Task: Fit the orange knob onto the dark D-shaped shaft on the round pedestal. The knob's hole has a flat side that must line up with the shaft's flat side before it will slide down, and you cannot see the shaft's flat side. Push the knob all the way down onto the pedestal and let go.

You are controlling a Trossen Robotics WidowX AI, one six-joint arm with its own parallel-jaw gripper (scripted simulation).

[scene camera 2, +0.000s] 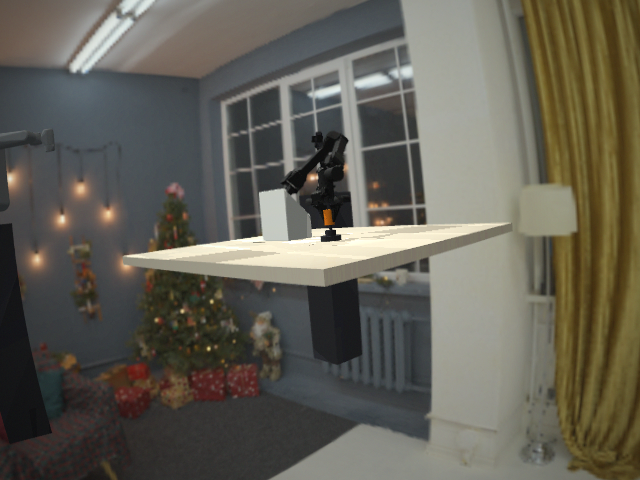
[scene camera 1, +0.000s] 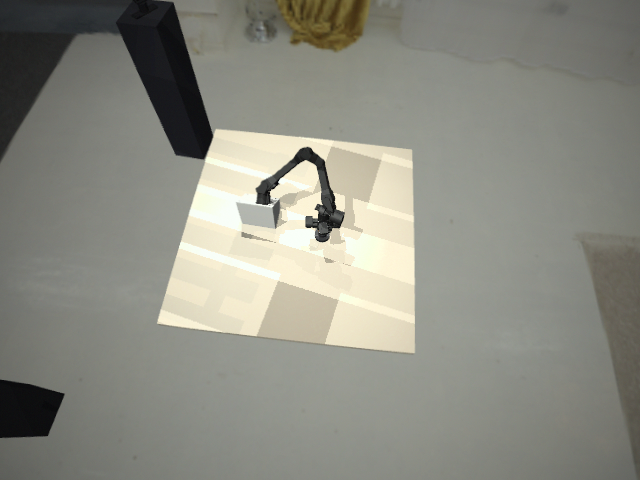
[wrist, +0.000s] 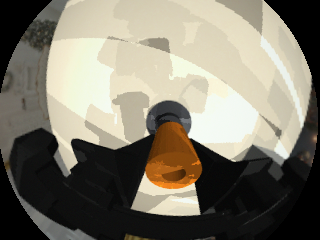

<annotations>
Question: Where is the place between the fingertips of my gripper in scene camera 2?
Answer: At 329, 222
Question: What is my gripper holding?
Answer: An orange knob.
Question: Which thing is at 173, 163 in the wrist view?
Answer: An orange knob.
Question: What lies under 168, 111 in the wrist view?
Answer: A round pedestal.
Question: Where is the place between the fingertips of my gripper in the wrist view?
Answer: At 171, 139
</annotations>
